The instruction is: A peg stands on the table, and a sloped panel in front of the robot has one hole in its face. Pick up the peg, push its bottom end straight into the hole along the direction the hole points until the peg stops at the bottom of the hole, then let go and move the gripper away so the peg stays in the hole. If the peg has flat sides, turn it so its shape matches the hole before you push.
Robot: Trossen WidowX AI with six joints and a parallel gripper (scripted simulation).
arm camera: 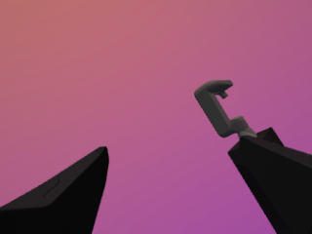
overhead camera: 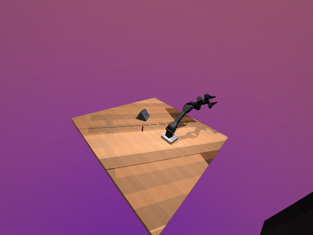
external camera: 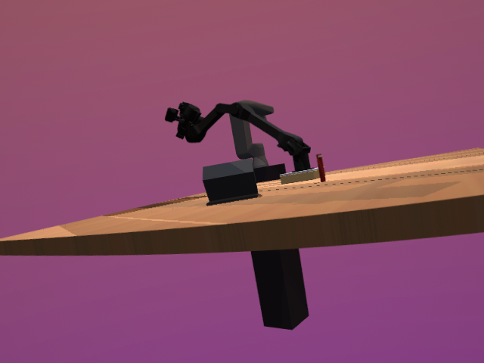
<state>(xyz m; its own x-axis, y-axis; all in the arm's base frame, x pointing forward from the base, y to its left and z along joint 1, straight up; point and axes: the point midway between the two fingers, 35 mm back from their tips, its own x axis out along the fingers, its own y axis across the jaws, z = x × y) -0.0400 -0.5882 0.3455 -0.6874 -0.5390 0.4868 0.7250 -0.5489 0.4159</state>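
Now: the peg 79 cm to the left of my gripper tip, 34 cm below it and 29 cm ahead of it. From my gripper tip the other things lie so: sloped panel: 63 cm to the left, 51 cm ahead, 36 cm below.
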